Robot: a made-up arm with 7 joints. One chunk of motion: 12 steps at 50 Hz.
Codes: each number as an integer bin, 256 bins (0 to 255) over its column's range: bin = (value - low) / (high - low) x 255, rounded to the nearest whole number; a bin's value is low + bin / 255 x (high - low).
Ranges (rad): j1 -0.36..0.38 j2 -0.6..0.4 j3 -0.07..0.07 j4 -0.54..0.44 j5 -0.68..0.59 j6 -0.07..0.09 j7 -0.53..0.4
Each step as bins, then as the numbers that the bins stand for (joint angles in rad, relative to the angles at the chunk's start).
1 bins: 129 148 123 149 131 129 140
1 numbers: 0.0144 -0.0196 -0.0025 0.0326 -0.0276 0.0109 -0.0194
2 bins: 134 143 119 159 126 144 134
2 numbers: 0.0289 -0.0392 -0.0047 0.0711 -0.0525 0.0204 -0.0413
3 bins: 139 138 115 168 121 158 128
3 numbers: 0.0434 -0.0588 -0.0069 0.1056 -0.0774 0.0291 -0.0632
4 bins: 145 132 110 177 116 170 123
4 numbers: 0.0608 -0.0824 -0.0096 0.1402 -0.1023 0.0367 -0.0814
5 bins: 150 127 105 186 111 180 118
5 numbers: 0.0753 -0.1020 -0.0124 0.1748 -0.1272 0.0429 -0.0996
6 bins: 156 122 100 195 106 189 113
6 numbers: 0.0927 -0.1216 -0.0151 0.2094 -0.1521 0.0486 -0.1179
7 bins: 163 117 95 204 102 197 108
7 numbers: 0.1130 -0.1412 -0.0178 0.2440 -0.1720 0.0536 -0.1361
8 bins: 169 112 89 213 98 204 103
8 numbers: 0.1304 -0.1608 -0.0211 0.2786 -0.1919 0.0580 -0.1544
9 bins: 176 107 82 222 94 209 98
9 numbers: 0.1507 -0.1804 -0.0250 0.3132 -0.2118 0.0611 -0.1726
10 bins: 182 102 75 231 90 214 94
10 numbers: 0.1682 -0.2000 -0.0288 0.3478 -0.2318 0.0643 -0.1872
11 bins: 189 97 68 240 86 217 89
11 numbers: 0.1885 -0.2196 -0.0327 0.3824 -0.2517 0.0662 -0.2054
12 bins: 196 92 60 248 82 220 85
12 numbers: 0.2088 -0.2392 -0.0371 0.4131 -0.2716 0.0680 -0.2200
